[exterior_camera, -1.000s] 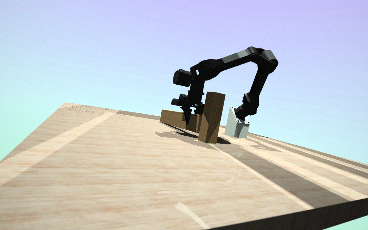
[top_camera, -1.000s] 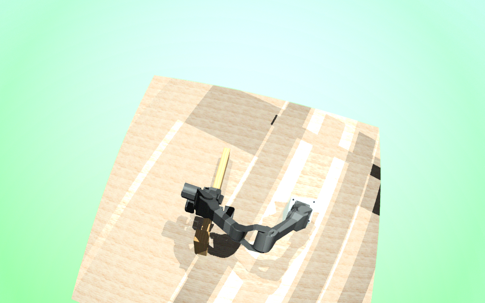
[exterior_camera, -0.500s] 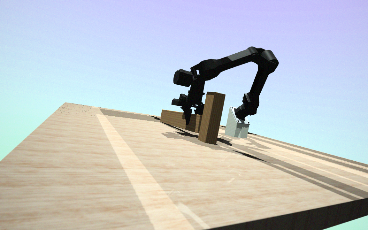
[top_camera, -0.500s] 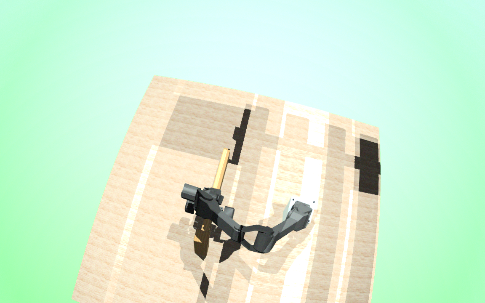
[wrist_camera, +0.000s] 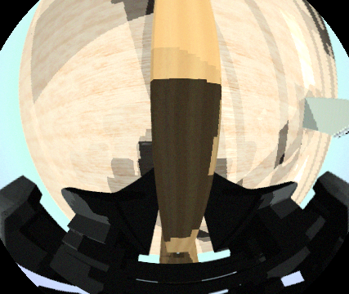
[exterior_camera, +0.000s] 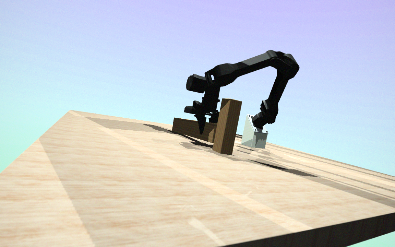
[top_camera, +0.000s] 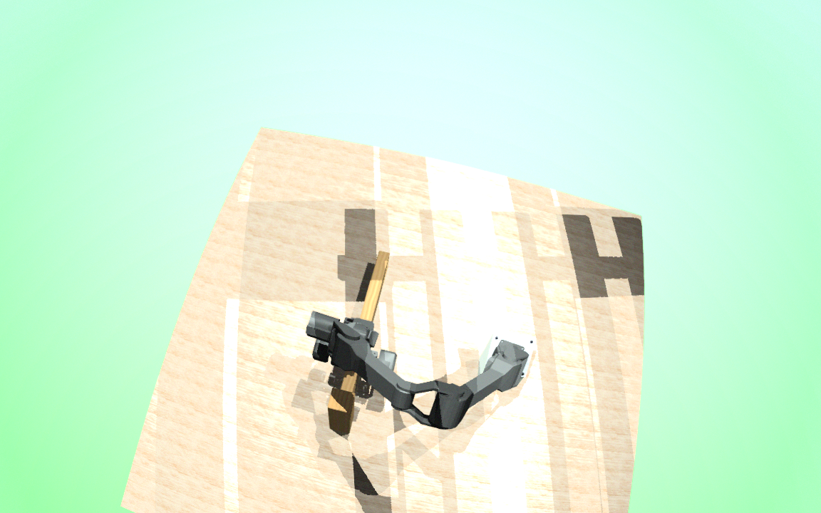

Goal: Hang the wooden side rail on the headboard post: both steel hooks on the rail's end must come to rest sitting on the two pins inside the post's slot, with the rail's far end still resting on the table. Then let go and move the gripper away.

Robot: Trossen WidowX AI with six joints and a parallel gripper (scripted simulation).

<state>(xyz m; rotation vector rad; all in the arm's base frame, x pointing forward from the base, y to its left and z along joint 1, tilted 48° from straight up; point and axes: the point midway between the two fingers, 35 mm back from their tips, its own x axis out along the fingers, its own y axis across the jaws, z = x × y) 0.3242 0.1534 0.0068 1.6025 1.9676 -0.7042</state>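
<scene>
Now: the upright headboard post 13 cm to the left of my gripper tip, 4 cm above it and 1 cm behind it.
</scene>
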